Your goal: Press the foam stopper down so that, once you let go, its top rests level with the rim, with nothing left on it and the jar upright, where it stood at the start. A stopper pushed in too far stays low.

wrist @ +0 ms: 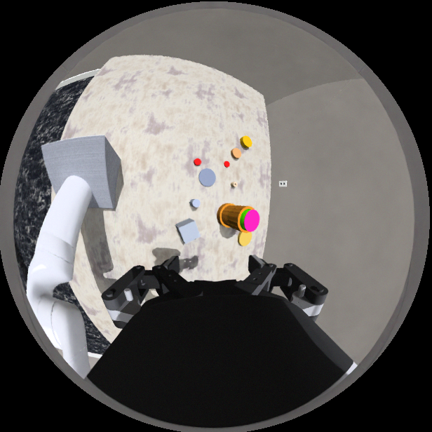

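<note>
The jar (234, 216) is a brown-orange ribbed cylinder with orange rings, standing upright on the table right of the view's centre. A green band (243, 220) shows at its mouth, and a round magenta top (252, 220) stands out past the rim. Whether green and magenta are one stopper or two stacked pieces, I cannot tell. My gripper (213, 263) is open, its fingers wide apart at the lower middle of the view, with nothing between them. The jar lies ahead of the fingers, nearer the right one, and apart from both.
A yellow disc (244, 238) lies close beside the jar. A grey-blue block (188, 231), a small blue-grey cylinder (195, 203), a blue-grey disc (207, 177), red pieces (197, 162) (226, 164), an orange disc (236, 153) and a yellow cylinder (246, 141) stand around. A large grey box (80, 167) stands left.
</note>
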